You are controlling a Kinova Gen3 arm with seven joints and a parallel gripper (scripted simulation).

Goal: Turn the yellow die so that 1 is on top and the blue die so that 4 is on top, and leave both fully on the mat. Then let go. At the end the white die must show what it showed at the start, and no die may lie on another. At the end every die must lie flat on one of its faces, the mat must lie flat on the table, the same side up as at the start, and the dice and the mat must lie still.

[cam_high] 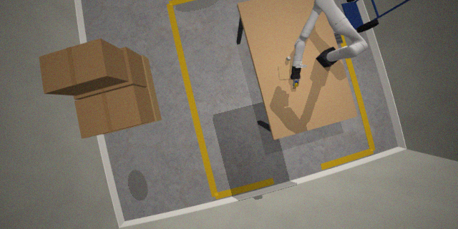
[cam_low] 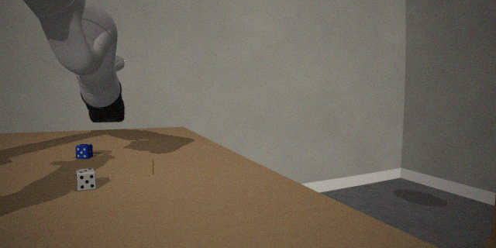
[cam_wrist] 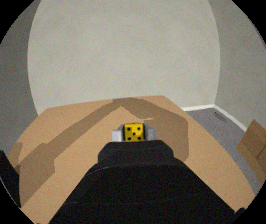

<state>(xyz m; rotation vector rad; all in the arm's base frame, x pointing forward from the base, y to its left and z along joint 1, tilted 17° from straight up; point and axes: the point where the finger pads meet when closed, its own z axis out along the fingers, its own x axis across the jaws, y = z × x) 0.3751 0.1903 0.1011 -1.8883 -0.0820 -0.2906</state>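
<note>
Now: the blue die 90 mm below my hand, 60 mm behind it and 30 mm to the right of it. The rest, counted from my hand: white die 280 mm to the right, 90 mm below, 30 mm behind; tan mat 140 mm to the right, 100 mm below, 20 mm ahead; yellow die right at my hand.
</note>
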